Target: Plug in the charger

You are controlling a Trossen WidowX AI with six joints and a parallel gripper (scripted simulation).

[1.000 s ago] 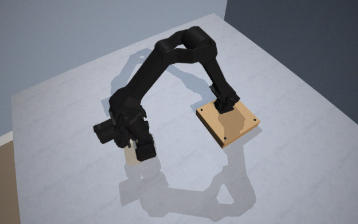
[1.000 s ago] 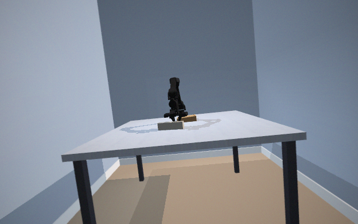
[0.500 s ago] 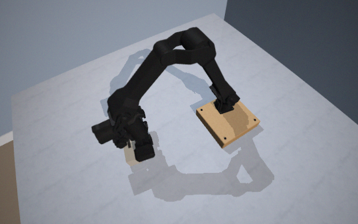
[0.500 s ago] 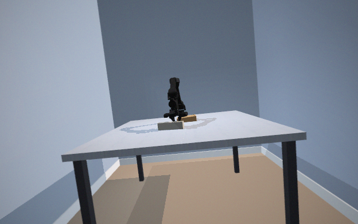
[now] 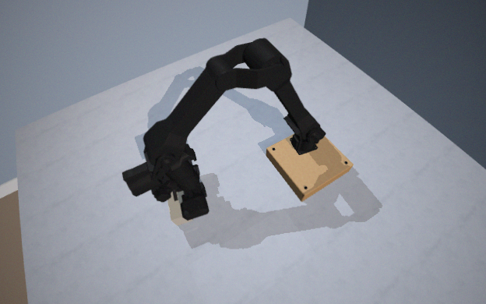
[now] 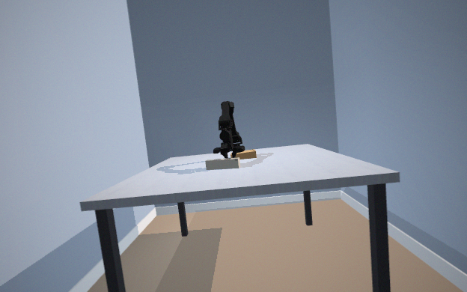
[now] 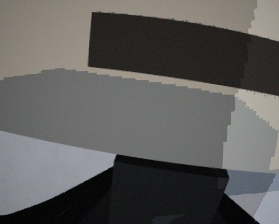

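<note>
My gripper tip is 20 mm short of the charger and 10 mm below it.
</note>
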